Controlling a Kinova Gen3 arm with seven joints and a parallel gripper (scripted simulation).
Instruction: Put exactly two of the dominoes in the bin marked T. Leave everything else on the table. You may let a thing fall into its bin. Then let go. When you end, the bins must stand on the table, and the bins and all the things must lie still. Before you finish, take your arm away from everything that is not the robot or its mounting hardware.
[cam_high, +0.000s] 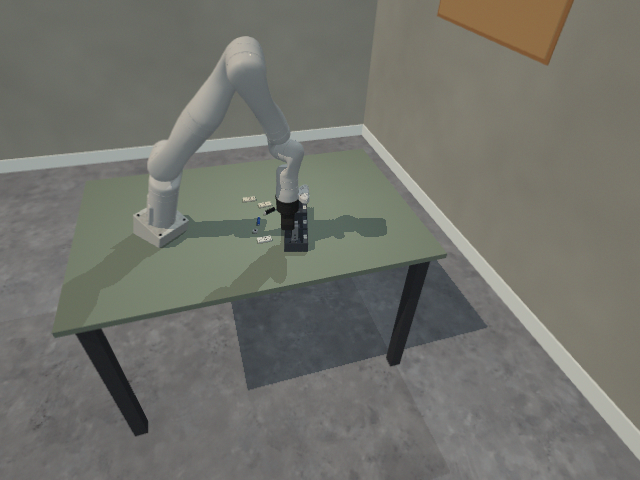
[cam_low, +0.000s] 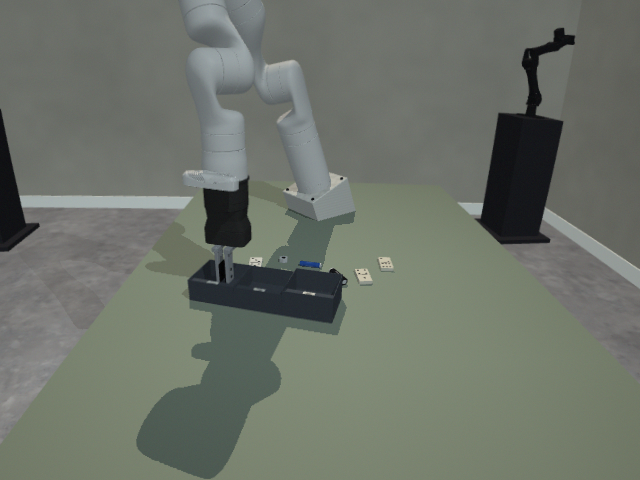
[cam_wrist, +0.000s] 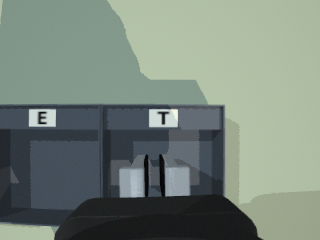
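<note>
Right now my hand is 3 cm short of the dark three-part bin, 7 cm to the right of it and 2 cm above it. Round my hand: blue cylinder 9 cm behind, 16 cm to the left, 4 cm below; small grey nut 12 cm behind, 11 cm to the left, 4 cm below; black cylinder 3 cm behind, 21 cm to the left, 3 cm below.
</note>
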